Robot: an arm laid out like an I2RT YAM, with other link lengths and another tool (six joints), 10 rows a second.
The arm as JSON. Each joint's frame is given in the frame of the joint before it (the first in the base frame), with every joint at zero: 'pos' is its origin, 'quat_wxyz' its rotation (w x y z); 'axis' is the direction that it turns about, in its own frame. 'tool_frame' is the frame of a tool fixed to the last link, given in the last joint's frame.
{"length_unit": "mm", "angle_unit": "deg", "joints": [
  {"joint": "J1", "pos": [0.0, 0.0, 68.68], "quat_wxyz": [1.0, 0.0, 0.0, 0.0], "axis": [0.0, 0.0, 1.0]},
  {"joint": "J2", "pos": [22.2, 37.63, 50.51], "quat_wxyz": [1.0, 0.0, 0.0, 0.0], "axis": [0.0, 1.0, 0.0]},
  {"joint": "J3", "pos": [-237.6, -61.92, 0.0], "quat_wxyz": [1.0, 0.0, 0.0, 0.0], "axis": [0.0, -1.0, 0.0]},
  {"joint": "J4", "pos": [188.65, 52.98, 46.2], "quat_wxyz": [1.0, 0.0, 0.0, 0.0], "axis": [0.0, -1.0, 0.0]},
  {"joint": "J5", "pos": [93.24, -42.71, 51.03], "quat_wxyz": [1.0, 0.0, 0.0, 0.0], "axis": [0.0, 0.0, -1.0]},
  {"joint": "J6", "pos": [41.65, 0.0, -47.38], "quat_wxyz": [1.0, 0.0, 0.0, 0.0], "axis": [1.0, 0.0, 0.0]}
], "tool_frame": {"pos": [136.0, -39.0, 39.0], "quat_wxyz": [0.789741, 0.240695, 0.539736, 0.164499]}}
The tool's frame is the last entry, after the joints.
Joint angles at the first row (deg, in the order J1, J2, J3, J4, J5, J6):
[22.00, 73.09, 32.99, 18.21, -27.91, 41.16]
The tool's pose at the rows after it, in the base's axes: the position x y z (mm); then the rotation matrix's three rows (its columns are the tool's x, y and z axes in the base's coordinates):
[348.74 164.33 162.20], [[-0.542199 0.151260 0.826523], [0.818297 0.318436 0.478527], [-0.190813 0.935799 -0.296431]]
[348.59 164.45 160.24], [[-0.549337 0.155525 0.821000], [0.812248 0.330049 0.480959], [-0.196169 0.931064 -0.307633]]
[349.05 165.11 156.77], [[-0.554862 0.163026 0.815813], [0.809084 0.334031 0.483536], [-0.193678 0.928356 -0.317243]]
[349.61 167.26 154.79], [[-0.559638 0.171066 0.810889], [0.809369 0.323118 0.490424], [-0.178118 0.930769 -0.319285]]
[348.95 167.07 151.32], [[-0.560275 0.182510 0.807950], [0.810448 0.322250 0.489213], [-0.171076 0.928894 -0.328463]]
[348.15 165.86 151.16], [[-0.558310 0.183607 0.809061], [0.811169 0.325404 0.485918], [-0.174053 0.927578 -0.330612]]
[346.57 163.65 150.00], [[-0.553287 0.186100 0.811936], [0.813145 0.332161 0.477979], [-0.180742 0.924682 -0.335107]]
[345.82 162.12 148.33], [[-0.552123 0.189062 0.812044], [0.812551 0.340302 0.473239], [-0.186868 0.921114 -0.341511]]
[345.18 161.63 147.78], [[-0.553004 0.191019 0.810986], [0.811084 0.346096 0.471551], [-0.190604 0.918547 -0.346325]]
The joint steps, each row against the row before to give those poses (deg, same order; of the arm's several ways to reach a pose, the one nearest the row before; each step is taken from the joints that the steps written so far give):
[-0.03, -0.08, 0.81, -2.12, -0.43, -0.80]
[-0.13, 0.22, 0.65, -1.38, -0.31, -0.71]
[-0.09, 0.69, 0.18, -0.15, -0.33, -0.14]
[0.03, 0.77, -0.17, 1.08, -0.52, 0.82]
[0.00, 0.26, -0.23, 0.06, -0.03, 0.34]
[-0.04, -0.38, -0.07, -0.49, 0.18, -0.16]
[0.04, -0.63, -0.32, -0.65, 0.55, -0.27]
[-0.07, -0.21, -0.02, -0.73, 0.24, -0.42]
[0.02, -0.18, 0.20, -0.78, 0.11, -0.29]

